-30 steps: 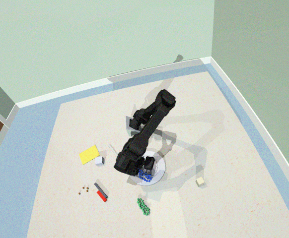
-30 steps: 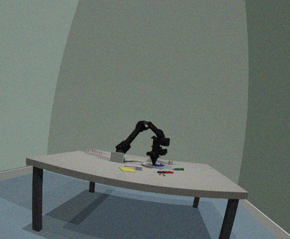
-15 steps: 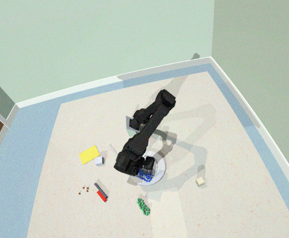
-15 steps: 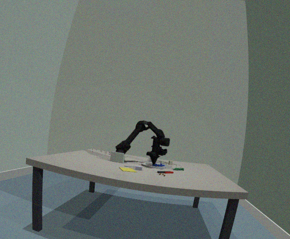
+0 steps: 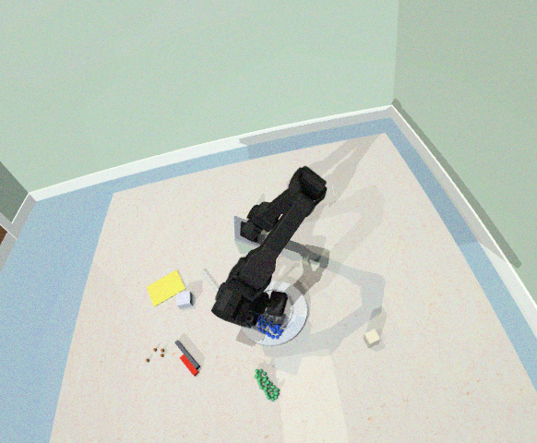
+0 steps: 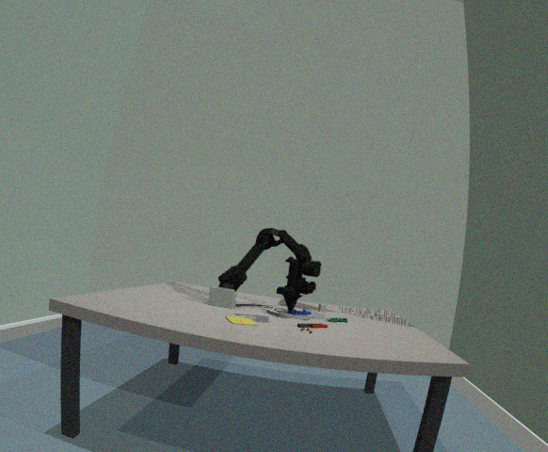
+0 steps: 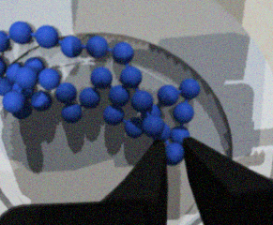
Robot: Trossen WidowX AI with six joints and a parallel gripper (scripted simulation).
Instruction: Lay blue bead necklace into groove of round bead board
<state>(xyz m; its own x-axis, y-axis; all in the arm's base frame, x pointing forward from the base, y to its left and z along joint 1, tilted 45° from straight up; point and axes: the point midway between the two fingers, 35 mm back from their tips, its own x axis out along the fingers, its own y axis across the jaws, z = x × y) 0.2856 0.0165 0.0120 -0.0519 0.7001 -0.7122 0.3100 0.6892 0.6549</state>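
The round bead board lies 4 cm to the left of my gripper tip and 1 cm below it. From my gripper tip the other things lie so: white cube: 7 cm behind, 23 cm to the right, 1 cm below; then grey tool: 12 cm ahead, 21 cm to the right, 2 cm below; then stick: 13 cm behind, 15 cm to the right, 2 cm below.
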